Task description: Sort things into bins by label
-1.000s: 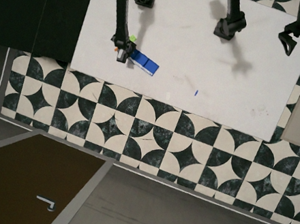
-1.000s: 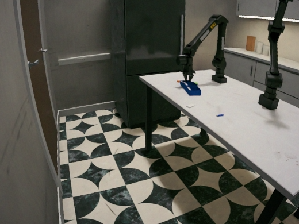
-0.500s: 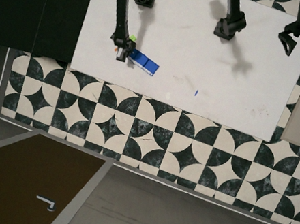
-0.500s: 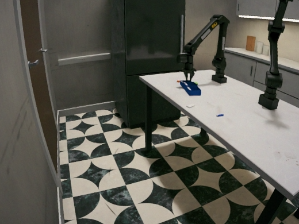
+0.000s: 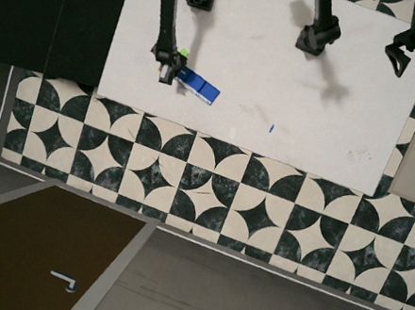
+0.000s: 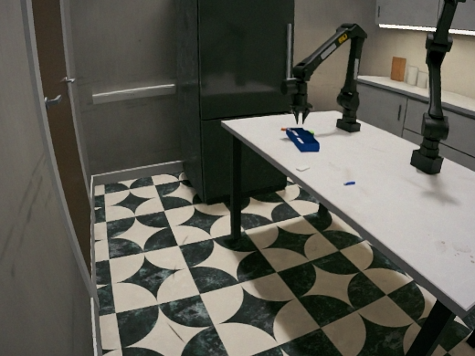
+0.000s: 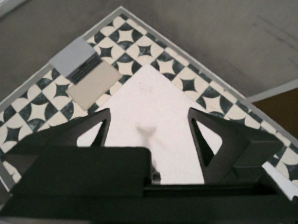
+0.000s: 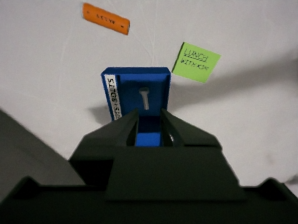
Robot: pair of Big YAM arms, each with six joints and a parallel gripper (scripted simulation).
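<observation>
My right gripper is now 10 mm short of the tiny grey piece and 50 mm above it. Also, from my right hand: orange cylinder (20 mm ahead, 100 mm to the right, 60 mm below); then white piece (190 mm ahead, 350 mm to the left, 70 mm below); then green piece (70 mm behind, 30 mm to the right, 60 mm below).
</observation>
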